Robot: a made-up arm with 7 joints. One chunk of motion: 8 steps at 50 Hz.
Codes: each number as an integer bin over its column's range. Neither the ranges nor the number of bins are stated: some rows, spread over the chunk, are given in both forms.
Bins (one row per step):
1: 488 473 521 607 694 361
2: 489 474 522 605 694 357
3: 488 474 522 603 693 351
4: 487 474 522 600 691 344
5: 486 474 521 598 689 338
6: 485 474 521 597 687 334
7: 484 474 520 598 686 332
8: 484 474 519 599 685 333
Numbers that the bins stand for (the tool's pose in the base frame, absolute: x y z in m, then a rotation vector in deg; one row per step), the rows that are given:
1: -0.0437 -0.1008 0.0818 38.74 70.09 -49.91
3: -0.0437 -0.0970 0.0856 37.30 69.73 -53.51
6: -0.0552 -0.0970 0.0818 35.14 67.57 -59.64
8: -0.0590 -0.0970 0.0742 35.86 66.85 -60.00
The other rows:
2: -0.0399 -0.0970 0.0856 38.02 70.09 -51.35
4: -0.0475 -0.0970 0.0856 36.22 69.01 -56.04
5: -0.0514 -0.0970 0.0818 35.50 68.29 -58.20
7: -0.0590 -0.0970 0.0780 35.50 67.21 -60.36

